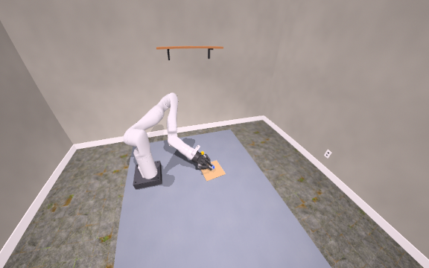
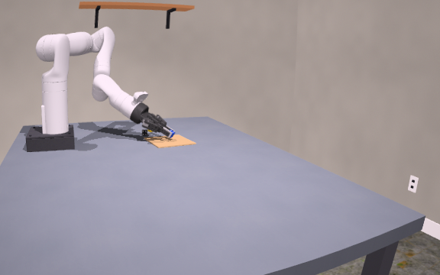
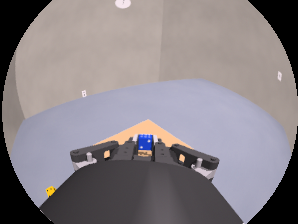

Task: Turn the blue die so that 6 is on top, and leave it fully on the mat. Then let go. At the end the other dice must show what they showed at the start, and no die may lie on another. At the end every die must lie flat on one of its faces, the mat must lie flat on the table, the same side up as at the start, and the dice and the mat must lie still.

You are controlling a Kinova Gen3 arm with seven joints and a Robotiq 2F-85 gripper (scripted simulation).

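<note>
Now: the mat 30 mm below my hand. Round my hand: black die: 70 mm behind, 110 mm to the left, 20 mm below; yellow die: 30 mm behind, 170 mm to the left, 20 mm below; blue die: 10 mm ahead, 10 mm to the right, 10 mm below.
</note>
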